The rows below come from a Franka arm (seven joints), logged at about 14 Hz.
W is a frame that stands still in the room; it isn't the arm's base.
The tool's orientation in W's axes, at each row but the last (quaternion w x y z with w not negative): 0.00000 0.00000 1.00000 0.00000; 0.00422 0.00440 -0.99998 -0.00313; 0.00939 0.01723 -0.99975 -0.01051; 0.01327 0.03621 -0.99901 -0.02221; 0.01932 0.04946 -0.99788 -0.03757; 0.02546 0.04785 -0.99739 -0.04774; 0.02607 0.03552 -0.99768 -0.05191; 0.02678 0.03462 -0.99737 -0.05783; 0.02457 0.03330 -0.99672 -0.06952; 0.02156 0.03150 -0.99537 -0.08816; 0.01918 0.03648 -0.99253 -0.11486
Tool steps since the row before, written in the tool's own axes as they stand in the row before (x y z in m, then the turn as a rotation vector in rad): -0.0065 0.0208 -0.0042 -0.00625 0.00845 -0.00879; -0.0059 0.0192 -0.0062 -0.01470 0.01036 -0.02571; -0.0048 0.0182 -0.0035 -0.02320 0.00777 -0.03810; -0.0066 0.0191 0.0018 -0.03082 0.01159 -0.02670; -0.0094 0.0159 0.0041 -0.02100 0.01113 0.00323; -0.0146 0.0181 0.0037 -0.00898 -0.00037 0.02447; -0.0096 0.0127 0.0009 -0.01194 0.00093 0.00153; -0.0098 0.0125 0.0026 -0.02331 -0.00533 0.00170; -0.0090 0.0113 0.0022 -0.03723 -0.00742 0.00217; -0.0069 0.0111 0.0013 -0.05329 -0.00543 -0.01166; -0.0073 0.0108 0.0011 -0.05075 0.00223 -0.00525
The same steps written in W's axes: 0.0065 0.0208 0.0042 0.00625 0.00845 0.00879; 0.0058 0.0192 0.0063 0.01483 0.01033 0.02565; 0.0042 0.0183 0.0038 0.02365 0.00778 0.03782; 0.0052 0.0196 -0.0011 0.03065 0.01264 0.02642; 0.0076 0.0170 -0.0032 0.01966 0.01338 -0.00309; 0.0126 0.0197 -0.0026 0.00761 0.00278 -0.02478; 0.0086 0.0134 0.0000 0.01175 0.00196 -0.00200; 0.0088 0.0134 -0.0016 0.02347 -0.00341 -0.00346; 0.0081 0.0121 -0.0010 0.03745 -0.00444 -0.00484; 0.0062 0.0116 0.0004 0.05402 -0.00382 0.00852; 0.0065 0.0113 0.0012 0.05067 0.00487 0.00411
